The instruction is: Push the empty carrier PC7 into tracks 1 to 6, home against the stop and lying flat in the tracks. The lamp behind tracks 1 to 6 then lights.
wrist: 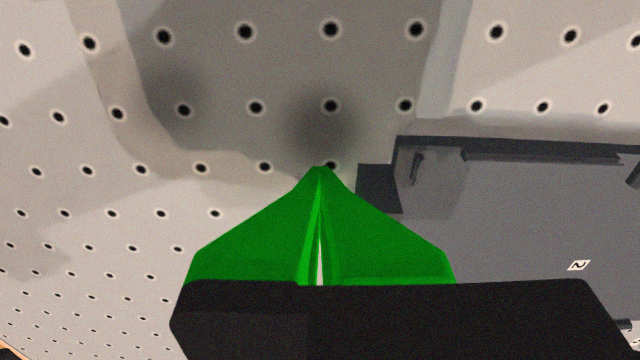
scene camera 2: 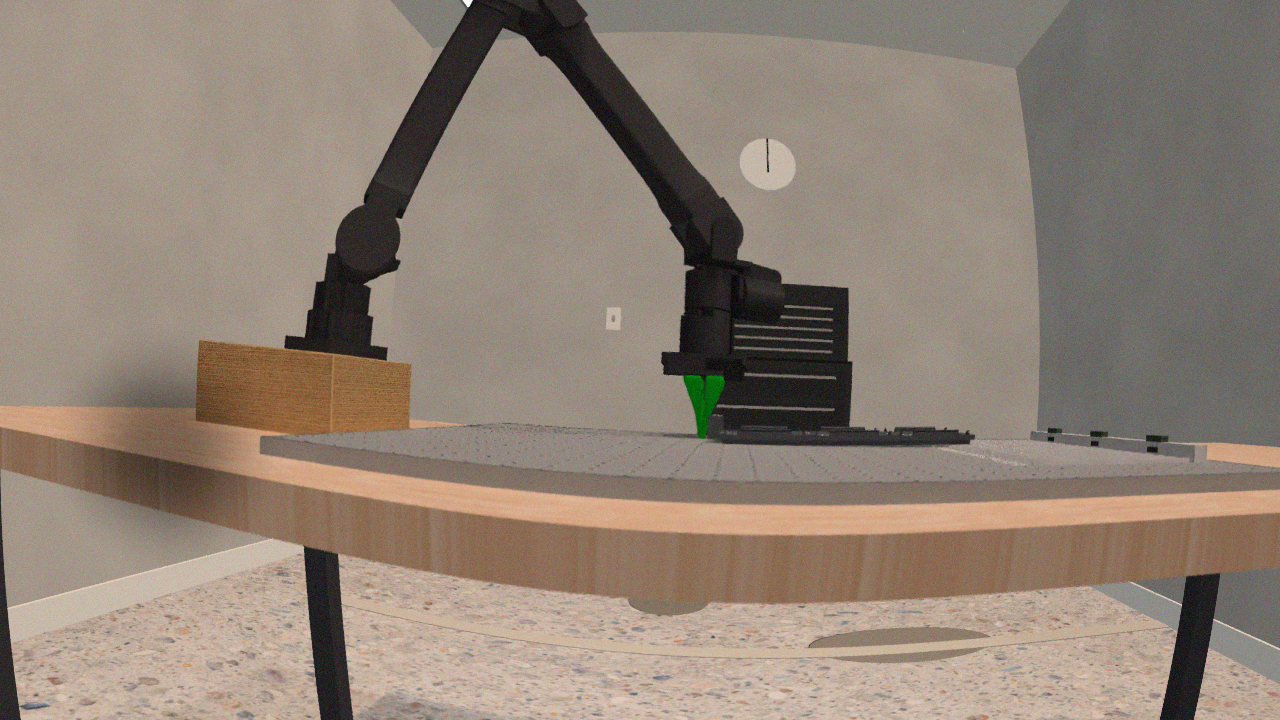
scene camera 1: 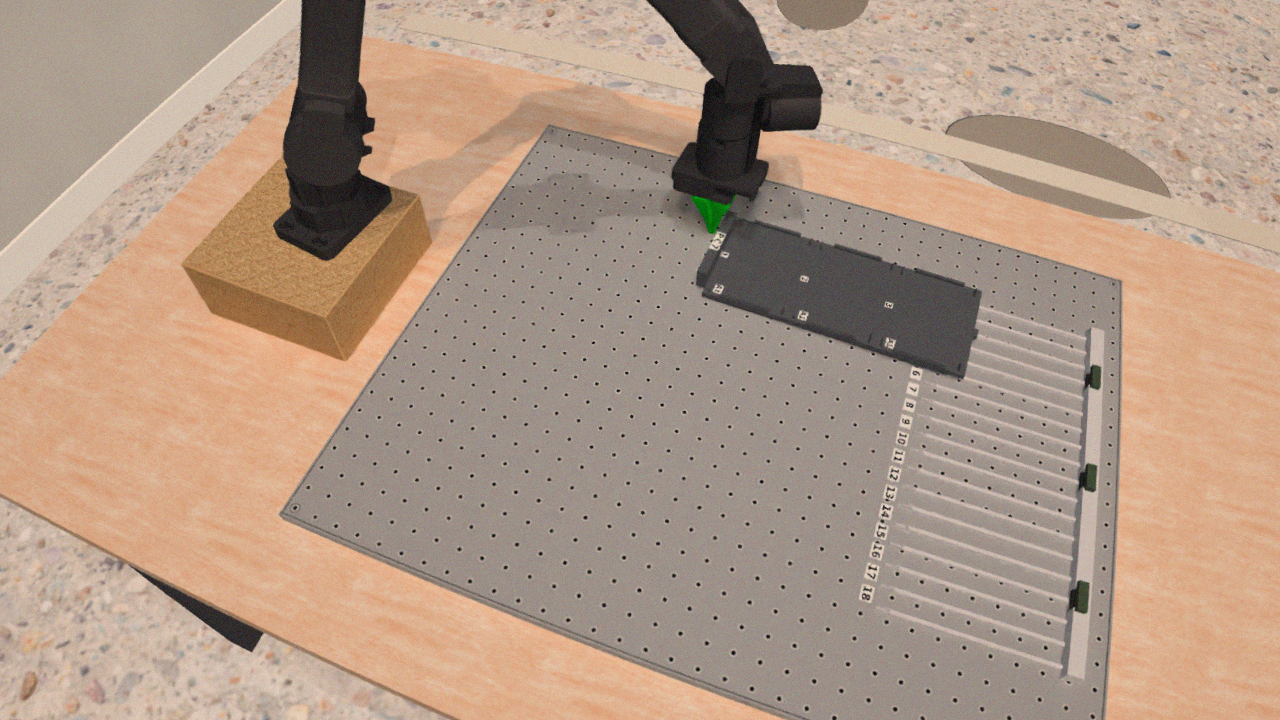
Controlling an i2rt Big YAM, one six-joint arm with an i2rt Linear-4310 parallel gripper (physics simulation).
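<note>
The carrier PC7 is a dark grey rectangular plate, lying roughly in line with the tracks. Its far end covers the start of the upper tracks, beside label 6, and stands well apart from the pale stop bar. I cannot tell if it lies fully flat. The lamp behind tracks 1 to 6 is dark green and unlit. My gripper is shut and empty, its green tips low over the board, left of the carrier's raised end block.
The grey perforated board lies on the wooden table. Tracks 7 to 18 run nearer in scene camera 1, with two more unlit lamps on the bar. The arm's base stands on a wooden block.
</note>
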